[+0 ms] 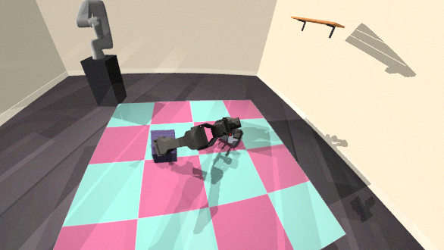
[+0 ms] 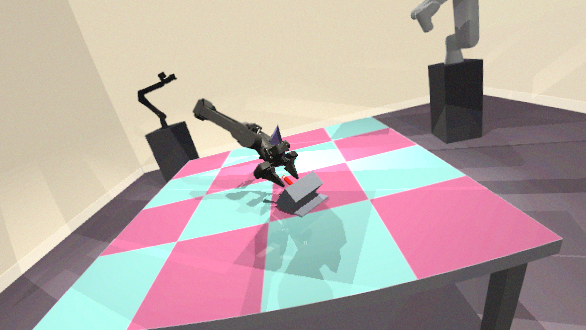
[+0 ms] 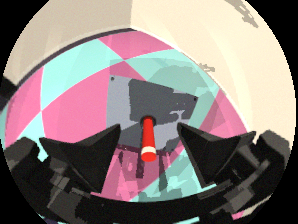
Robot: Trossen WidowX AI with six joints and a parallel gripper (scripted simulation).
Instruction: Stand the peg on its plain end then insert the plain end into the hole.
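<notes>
Now: gripper tip 1 cm to the left of the red peg and 1 cm past it. Also, from my gripper tip: sloped grey panel: 3 cm below, 2 cm to the left, 2 cm ahead.
</notes>
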